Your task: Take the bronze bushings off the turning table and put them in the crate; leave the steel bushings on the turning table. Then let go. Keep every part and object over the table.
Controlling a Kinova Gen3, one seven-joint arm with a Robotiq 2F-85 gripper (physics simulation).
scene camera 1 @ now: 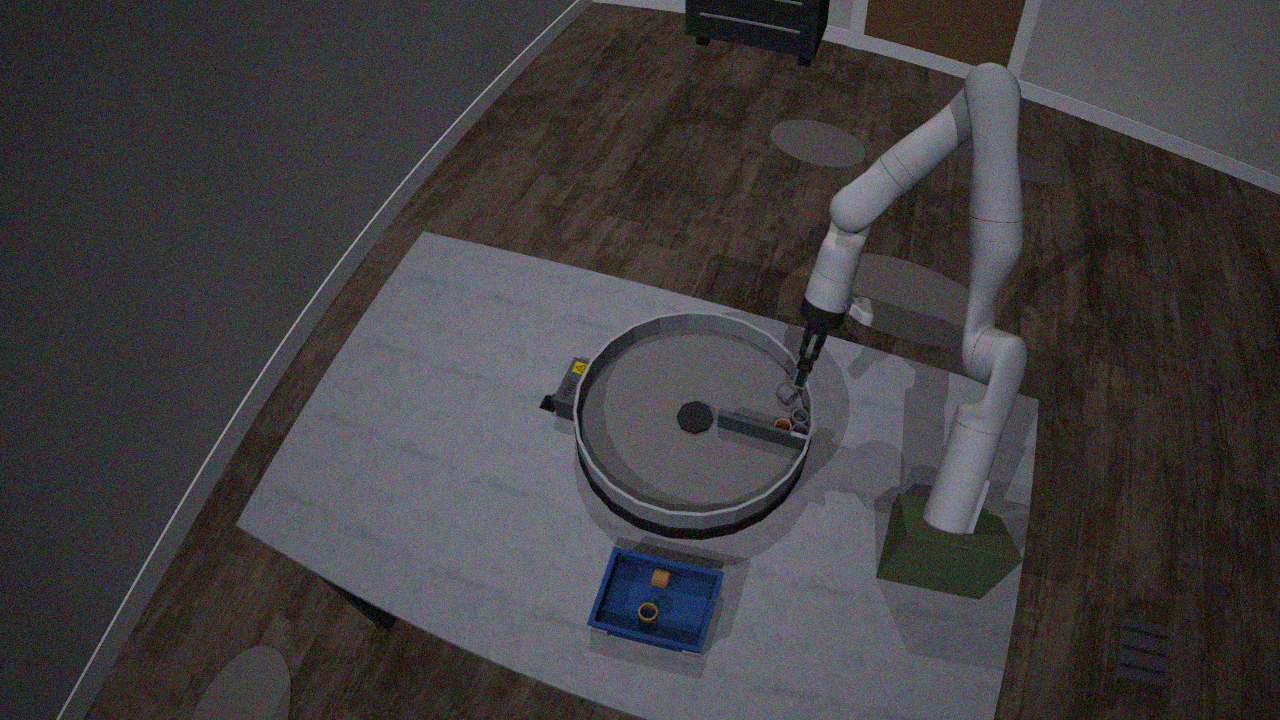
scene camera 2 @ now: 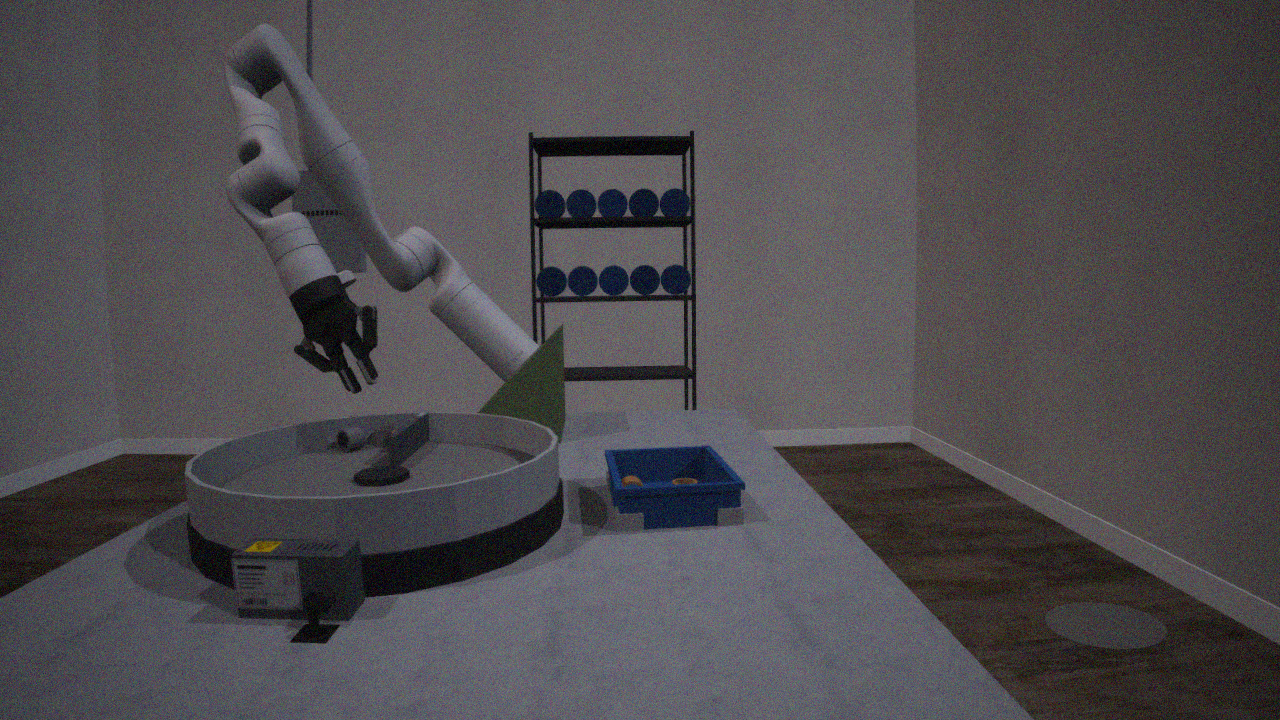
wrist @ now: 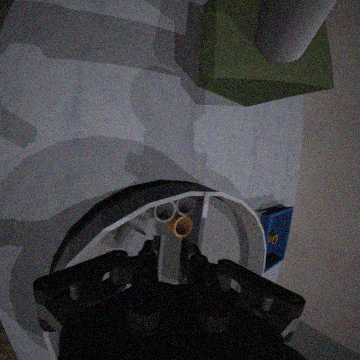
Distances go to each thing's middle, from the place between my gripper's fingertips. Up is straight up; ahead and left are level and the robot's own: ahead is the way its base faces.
Labels:
I see the blue crate (scene camera 2: pixel 716 499) 41 cm to the left of my hand, 14 cm ahead of it and 11 cm below it.

